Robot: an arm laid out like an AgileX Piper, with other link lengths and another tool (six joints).
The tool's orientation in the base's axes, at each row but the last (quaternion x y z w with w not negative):
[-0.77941, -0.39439, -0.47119, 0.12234]
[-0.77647, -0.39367, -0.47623, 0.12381]
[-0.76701, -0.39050, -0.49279, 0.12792]
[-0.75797, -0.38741, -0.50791, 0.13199]
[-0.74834, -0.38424, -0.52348, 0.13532]
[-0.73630, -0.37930, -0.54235, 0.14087]
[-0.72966, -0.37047, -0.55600, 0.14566]
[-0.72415, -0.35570, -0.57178, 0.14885]
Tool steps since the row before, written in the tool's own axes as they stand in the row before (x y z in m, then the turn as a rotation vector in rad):
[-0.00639, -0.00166, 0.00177, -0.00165, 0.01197, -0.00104]
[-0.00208, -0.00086, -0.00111, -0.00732, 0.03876, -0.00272]
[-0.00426, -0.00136, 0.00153, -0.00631, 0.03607, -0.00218]
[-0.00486, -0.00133, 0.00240, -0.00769, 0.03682, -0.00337]
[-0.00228, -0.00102, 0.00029, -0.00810, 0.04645, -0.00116]
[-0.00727, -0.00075, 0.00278, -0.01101, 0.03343, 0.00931]
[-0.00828, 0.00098, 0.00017, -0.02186, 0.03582, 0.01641]
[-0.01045, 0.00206, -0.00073, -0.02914, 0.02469, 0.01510]
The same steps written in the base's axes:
[-0.00165, -0.00110, -0.00654, 0.00767, -0.00930, 0.00134]
[-0.00183, -0.00109, -0.00133, 0.02479, -0.03071, 0.00236]
[-0.00087, -0.00023, -0.00464, 0.02340, -0.02814, 0.00245]
[-0.00025, 0.00011, -0.00557, 0.02290, -0.02997, 0.00193]
[-0.00089, -0.00013, -0.00235, 0.03124, -0.03525, 0.00257]
[0.00049, -0.00072, -0.00777, 0.02886, -0.02119, -0.00661]
[-0.00008, -0.00370, -0.00747, 0.03437, -0.02250, -0.01852]
[-0.00009, -0.00551, -0.00915, 0.02511, -0.01800, -0.02705]

